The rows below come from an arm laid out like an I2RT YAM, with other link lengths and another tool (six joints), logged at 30 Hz.
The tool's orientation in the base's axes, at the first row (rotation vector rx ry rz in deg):
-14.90 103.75 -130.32
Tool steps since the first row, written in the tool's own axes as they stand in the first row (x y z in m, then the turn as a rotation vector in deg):
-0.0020 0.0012 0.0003 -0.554 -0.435 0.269
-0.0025 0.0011 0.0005 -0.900 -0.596 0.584
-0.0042 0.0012 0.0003 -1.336 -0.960 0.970
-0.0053 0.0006 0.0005 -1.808 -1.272 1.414
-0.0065 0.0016 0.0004 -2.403 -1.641 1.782
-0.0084 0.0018 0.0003 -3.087 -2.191 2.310
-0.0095 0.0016 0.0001 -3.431 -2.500 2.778
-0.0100 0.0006 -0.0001 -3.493 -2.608 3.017
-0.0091 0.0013 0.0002 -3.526 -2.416 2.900
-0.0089 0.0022 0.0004 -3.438 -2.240 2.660
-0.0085 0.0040 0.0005 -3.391 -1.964 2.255
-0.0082 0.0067 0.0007 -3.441 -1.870 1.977
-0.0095 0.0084 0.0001 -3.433 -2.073 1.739
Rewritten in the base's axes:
0.0021 0.0000 -0.0011 0.578 -0.002 0.484
0.0026 0.0000 -0.0010 0.986 -0.165 0.712
0.0042 0.0006 -0.0011 1.488 -0.325 1.153
0.0053 0.0009 -0.0005 2.043 -0.540 1.556
0.0064 0.0011 -0.0015 2.691 -0.638 1.998
0.0083 0.0017 -0.0017 3.458 -0.821 2.653
0.0092 0.0022 -0.0015 3.897 -1.095 3.059
0.0096 0.0028 -0.0006 4.015 -1.278 3.217
0.0089 0.0021 -0.0012 4.027 -1.201 3.004
0.0088 0.0017 -0.0021 3.887 -1.039 2.779
0.0085 0.0011 -0.0038 3.749 -0.733 2.419
0.0085 0.0002 -0.0064 3.726 -0.479 2.265
0.0097 0.0008 -0.0082 3.641 -0.215 2.410

